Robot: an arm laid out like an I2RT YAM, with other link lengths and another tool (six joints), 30 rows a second.
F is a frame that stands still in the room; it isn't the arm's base.
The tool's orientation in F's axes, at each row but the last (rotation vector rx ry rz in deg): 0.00 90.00 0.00; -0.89 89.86 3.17; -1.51 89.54 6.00; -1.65 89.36 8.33; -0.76 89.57 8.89; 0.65 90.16 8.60; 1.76 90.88 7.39; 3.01 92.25 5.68
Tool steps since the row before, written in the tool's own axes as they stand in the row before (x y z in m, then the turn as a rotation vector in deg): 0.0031 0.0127 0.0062 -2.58 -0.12 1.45; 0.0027 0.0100 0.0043 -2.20 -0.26 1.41; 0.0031 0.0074 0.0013 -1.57 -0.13 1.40; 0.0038 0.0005 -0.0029 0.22 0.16 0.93; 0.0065 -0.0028 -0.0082 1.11 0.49 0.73; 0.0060 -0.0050 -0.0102 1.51 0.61 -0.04; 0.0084 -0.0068 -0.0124 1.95 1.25 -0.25; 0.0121 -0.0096 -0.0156 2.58 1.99 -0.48
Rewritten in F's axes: 0.0062 0.0127 -0.0031 1.45 -0.12 2.58; 0.0038 0.0102 -0.0024 1.42 -0.25 2.20; 0.0007 0.0076 -0.0027 1.40 -0.09 1.57; -0.0029 0.0005 -0.0038 0.91 0.28 -0.20; -0.0079 -0.0031 -0.0068 0.67 0.66 -1.05; -0.0098 -0.0052 -0.0065 -0.11 0.76 -1.44; -0.0121 -0.0067 -0.0089 -0.37 1.42 -1.81; -0.0158 -0.0089 -0.0123 -0.64 2.21 -2.36
